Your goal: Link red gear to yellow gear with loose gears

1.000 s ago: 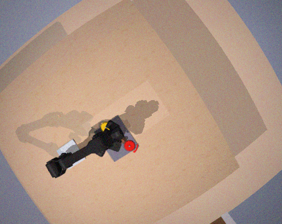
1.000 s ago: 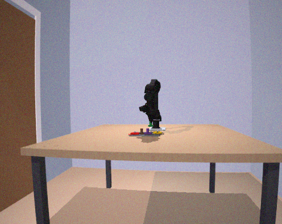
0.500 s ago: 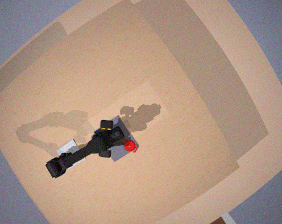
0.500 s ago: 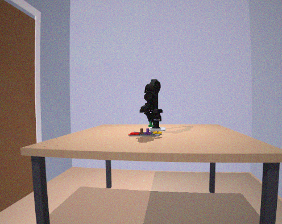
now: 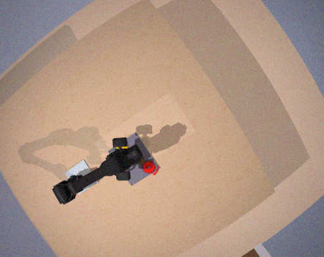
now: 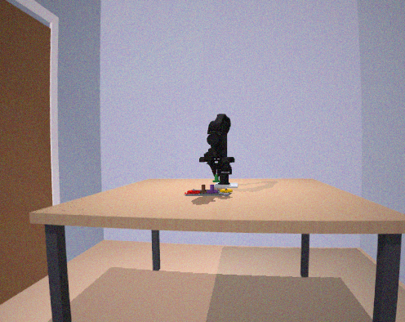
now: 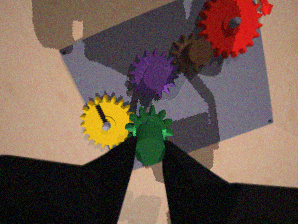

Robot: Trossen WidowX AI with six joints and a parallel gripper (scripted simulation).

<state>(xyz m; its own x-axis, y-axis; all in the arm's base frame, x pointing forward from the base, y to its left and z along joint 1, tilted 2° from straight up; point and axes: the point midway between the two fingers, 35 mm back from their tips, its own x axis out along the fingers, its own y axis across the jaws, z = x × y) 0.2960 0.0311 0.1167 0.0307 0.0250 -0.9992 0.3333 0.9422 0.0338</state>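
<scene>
Now: the purple gear 40 mm ahead of my gripper tip, 10 mm to the right of it and 60 mm below it. Also, from my gripper tip: brown gear 50 mm ahead, 50 mm to the right, 60 mm below; green gear 10 mm below; yellow gear 50 mm to the left, 70 mm below.
</scene>
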